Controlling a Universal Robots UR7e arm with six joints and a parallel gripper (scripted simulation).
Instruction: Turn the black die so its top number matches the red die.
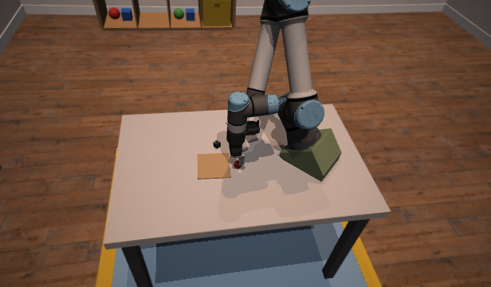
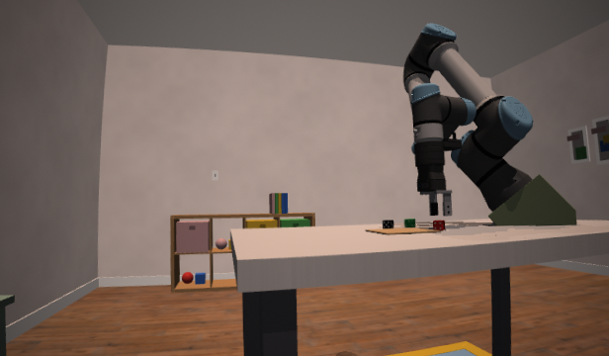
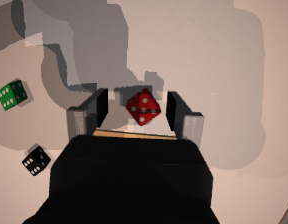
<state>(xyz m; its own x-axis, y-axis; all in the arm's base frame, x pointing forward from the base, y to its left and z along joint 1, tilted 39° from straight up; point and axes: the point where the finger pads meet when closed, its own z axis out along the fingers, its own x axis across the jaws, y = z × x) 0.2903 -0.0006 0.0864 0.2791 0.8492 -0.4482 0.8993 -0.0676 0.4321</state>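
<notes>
Right now my hand is 10 mm short of the red die and 40 mm above it. From my hand the other things lie so: green die (40 mm behind, 140 mm to the right, 40 mm below); then tan mat (110 mm ahead, 40 mm to the right, 50 mm below); then black die (50 mm ahead, 150 mm to the right, 40 mm below).
</notes>
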